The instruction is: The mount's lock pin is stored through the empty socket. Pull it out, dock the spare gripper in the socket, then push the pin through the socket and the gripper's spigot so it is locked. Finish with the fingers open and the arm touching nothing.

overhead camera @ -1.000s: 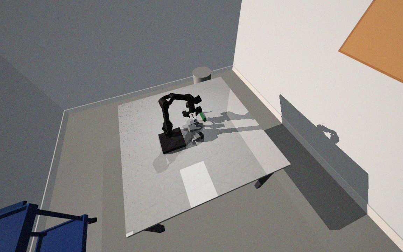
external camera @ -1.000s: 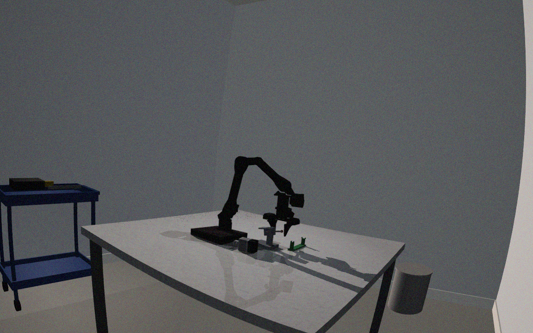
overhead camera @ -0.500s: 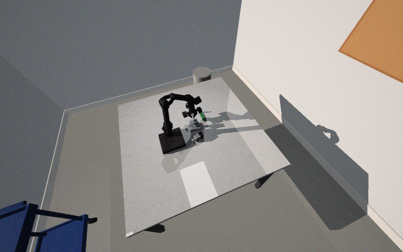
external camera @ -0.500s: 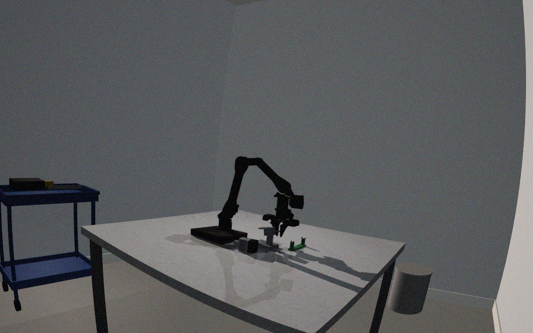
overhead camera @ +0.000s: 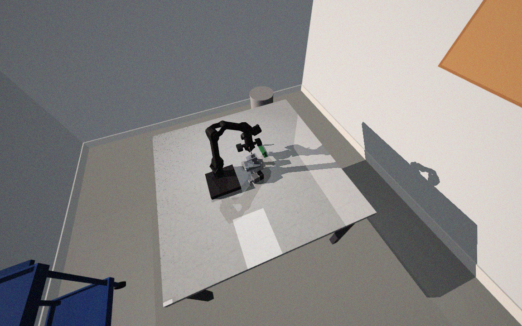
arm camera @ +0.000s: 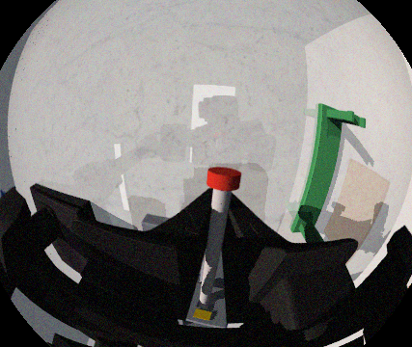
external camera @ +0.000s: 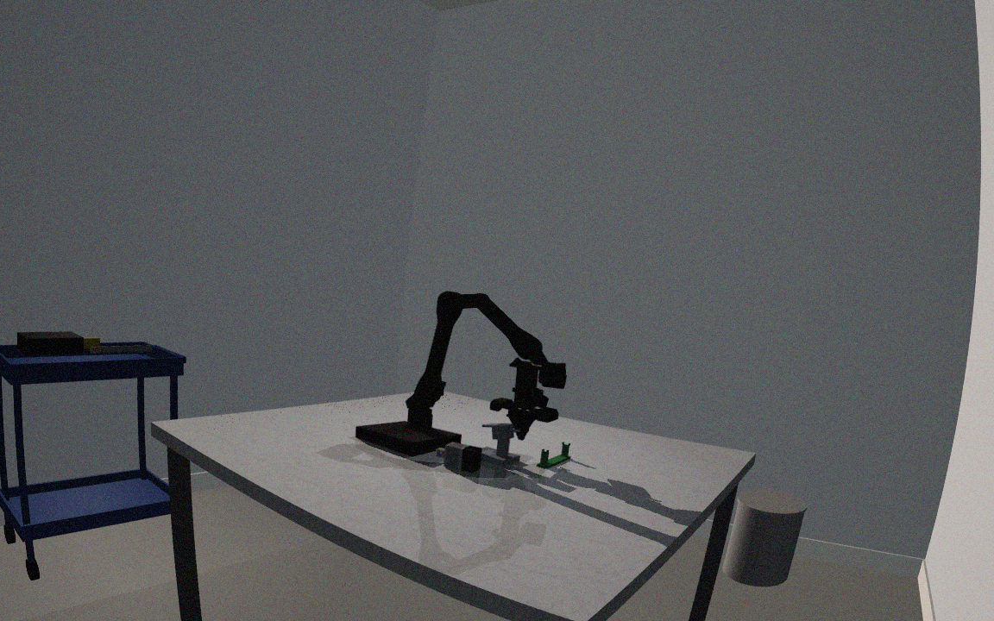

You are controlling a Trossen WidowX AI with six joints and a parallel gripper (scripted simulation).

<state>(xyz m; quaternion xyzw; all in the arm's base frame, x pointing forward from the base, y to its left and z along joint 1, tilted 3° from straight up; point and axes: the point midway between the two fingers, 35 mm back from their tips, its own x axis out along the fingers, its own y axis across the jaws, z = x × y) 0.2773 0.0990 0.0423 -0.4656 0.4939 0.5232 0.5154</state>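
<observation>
My gripper tip is now 110 mm short of the green rack, 10 mm to the right of it and 20 mm above it. From my gripper tip the other things lie so: mount (10 mm behind, 90 mm to the right, 10 mm above); then spare gripper (40 mm behind, 230 mm to the right, 10 mm below).
</observation>
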